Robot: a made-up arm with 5 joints.
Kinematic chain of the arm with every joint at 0, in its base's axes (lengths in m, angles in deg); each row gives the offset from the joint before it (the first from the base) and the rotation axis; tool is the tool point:
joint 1: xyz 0 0 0.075 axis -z
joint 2: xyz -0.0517 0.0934 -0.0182 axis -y
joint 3: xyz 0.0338 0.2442 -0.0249 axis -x
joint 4: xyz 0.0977 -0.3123 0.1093 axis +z
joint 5: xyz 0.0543 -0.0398 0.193 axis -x
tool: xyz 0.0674 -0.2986 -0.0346
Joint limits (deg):
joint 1: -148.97..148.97
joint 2: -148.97..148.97
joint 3: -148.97..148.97
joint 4: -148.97..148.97
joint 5: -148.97..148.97
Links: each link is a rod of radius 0.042 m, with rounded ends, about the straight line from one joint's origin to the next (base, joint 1, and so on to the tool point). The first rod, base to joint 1, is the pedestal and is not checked.
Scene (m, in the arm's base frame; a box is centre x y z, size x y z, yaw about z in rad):
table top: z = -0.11
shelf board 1: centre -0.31 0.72 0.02 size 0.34 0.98 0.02 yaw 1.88
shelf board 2: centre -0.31 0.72 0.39 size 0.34 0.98 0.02 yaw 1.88
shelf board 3: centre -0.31 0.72 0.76 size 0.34 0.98 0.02 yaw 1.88
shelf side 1: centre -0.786 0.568 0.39 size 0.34 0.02 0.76 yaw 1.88
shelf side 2: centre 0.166 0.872 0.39 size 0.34 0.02 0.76 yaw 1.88
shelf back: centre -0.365 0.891 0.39 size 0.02 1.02 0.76 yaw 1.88
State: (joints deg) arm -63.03 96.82 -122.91 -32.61 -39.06
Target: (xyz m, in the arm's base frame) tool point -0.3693 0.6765 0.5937
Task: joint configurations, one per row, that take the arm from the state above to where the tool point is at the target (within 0.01 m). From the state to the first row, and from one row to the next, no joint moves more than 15 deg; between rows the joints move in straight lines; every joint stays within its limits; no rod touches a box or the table.
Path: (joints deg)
1: -69.96 97.03 -111.63 -36.26 -44.31
2: -76.88 97.25 -100.35 -39.91 -49.56
3: -83.81 97.46 -89.07 -43.56 -54.82
4: -90.73 97.67 -77.80 -47.21 -60.07
5: -83.95 108.18 -85.93 -34.56 -54.70
6: -77.18 118.68 -94.07 -21.91 -49.34
7: -70.40 129.19 -102.20 -9.27 -43.98
8: -64.43 128.85 -115.09 -9.32 -31.87
9: -58.46 128.51 -127.99 -9.37 -19.77
10: -52.50 128.17 -140.88 -9.42 -7.66

